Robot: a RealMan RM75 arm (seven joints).
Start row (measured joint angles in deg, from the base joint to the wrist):
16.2 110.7 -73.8 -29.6 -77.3 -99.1 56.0
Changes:
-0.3 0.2 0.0 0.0 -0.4 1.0 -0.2
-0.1 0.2 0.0 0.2 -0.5 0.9 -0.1
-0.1 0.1 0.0 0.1 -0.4 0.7 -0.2
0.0 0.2 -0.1 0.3 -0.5 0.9 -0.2
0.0 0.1 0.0 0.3 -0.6 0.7 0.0
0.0 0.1 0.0 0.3 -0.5 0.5 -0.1
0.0 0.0 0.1 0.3 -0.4 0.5 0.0
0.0 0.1 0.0 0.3 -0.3 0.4 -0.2
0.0 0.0 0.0 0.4 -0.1 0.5 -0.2
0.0 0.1 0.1 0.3 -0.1 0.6 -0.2
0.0 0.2 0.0 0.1 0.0 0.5 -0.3
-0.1 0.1 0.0 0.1 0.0 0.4 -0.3
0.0 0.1 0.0 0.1 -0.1 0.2 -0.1
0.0 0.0 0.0 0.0 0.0 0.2 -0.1
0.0 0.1 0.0 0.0 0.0 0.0 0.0
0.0 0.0 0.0 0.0 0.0 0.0 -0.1
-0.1 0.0 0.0 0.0 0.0 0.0 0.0
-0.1 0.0 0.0 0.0 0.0 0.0 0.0
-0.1 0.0 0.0 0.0 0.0 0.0 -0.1
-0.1 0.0 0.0 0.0 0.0 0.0 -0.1
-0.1 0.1 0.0 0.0 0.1 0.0 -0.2
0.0 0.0 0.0 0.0 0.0 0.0 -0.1
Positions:
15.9 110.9 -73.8 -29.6 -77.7 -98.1 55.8
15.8 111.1 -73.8 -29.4 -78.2 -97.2 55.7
15.7 111.2 -73.8 -29.3 -78.6 -96.5 55.5
15.7 111.4 -73.9 -29.0 -79.1 -95.6 55.3
15.7 111.5 -73.9 -28.7 -79.7 -94.9 55.3
15.7 111.6 -73.9 -28.4 -80.2 -94.4 55.2
15.7 111.6 -73.8 -28.1 -80.6 -93.9 55.2
15.7 111.7 -73.8 -27.8 -80.9 -93.5 55.0
15.7 111.7 -73.8 -27.4 -81.0 -93.0 54.8
15.7 111.8 -73.7 -27.1 -81.1 -92.4 54.6
15.7 112.0 -73.7 -27.0 -81.1 -91.9 54.3
15.6 112.1 -73.7 -26.9 -81.1 -91.5 54.0
15.6 112.2 -73.7 -26.8 -81.2 -91.3 53.9
15.6 112.2 -73.7 -26.8 -81.2 -91.1 53.8
15.6 112.3 -73.7 -26.8 -81.2 -91.1 53.8
15.6 112.3 -73.7 -26.8 -81.2 -91.1 53.7
15.5 112.3 -73.7 -26.8 -81.2 -91.1 53.7
15.4 112.3 -73.7 -26.8 -81.2 -91.1 53.7
15.3 112.3 -73.7 -26.8 -81.2 -91.1 53.6
15.2 112.3 -73.7 -26.8 -81.2 -91.1 53.5
15.1 112.4 -73.7 -26.8 -81.1 -91.1 53.3
15.1 112.4 -73.7 -26.8 -81.1 -91.1 53.2

